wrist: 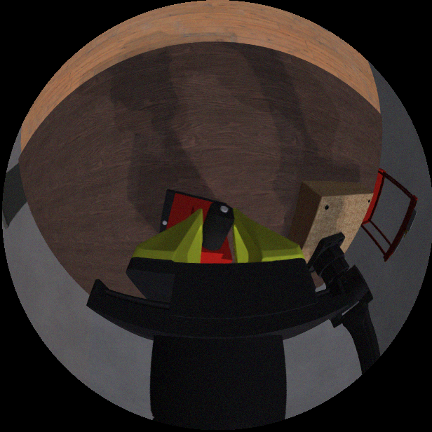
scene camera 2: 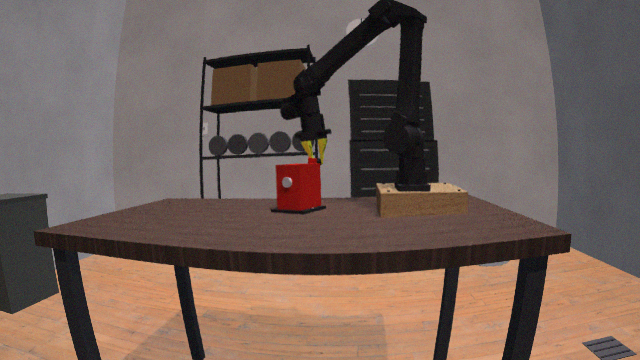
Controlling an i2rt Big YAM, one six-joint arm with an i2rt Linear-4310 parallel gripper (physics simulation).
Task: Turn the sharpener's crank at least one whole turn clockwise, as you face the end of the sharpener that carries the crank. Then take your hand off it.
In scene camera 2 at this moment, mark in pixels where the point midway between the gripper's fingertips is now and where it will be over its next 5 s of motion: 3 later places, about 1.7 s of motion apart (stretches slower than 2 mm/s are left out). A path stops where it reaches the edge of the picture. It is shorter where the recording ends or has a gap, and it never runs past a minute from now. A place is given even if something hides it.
My gripper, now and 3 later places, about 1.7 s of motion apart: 317, 164; 304, 175; 307, 191; 303, 181
